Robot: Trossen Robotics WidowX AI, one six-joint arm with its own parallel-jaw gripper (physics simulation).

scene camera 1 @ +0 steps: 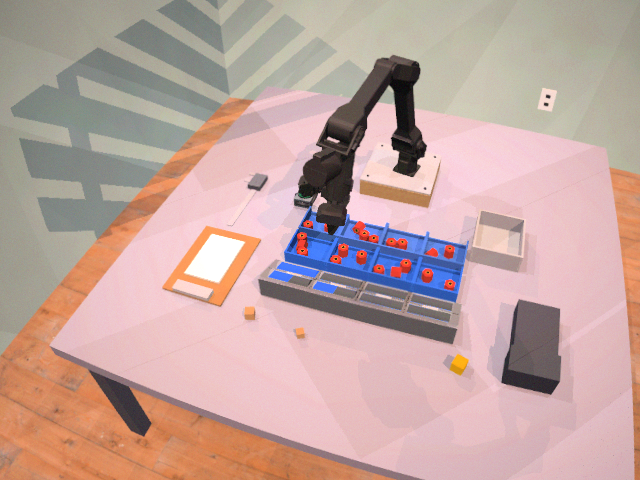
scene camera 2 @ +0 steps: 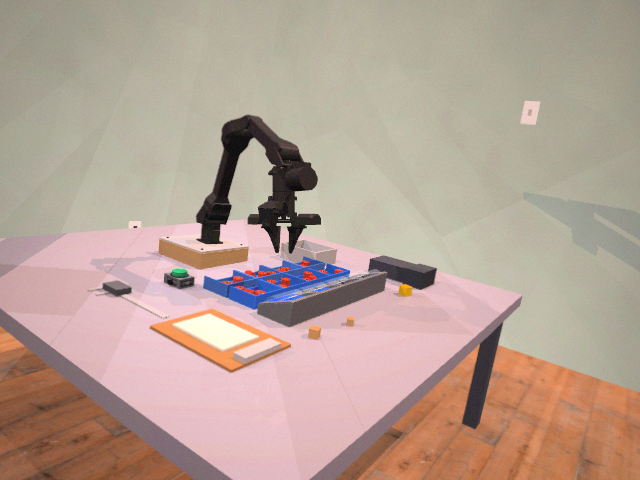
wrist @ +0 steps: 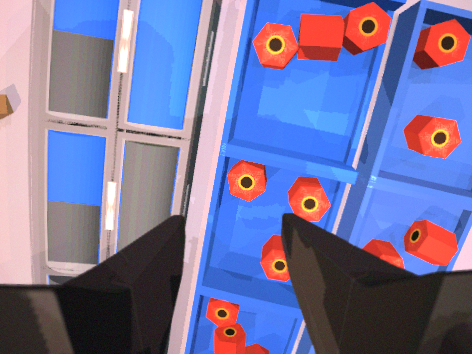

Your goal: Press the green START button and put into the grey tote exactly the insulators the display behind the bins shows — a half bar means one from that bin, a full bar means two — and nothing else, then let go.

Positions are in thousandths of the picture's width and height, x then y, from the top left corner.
In view: the gripper (scene camera 2: 443,528), a grey tote (scene camera 1: 779,503), a dark box (scene camera 1: 832,755) and a grey display (scene camera 1: 627,670).
The gripper is seen too in scene camera 1 (scene camera 1: 518,480) and in the wrist view (wrist: 495,637). The grey tote is seen too in scene camera 2 (scene camera 2: 505,528). The dark box also shows in scene camera 2 (scene camera 2: 655,576).
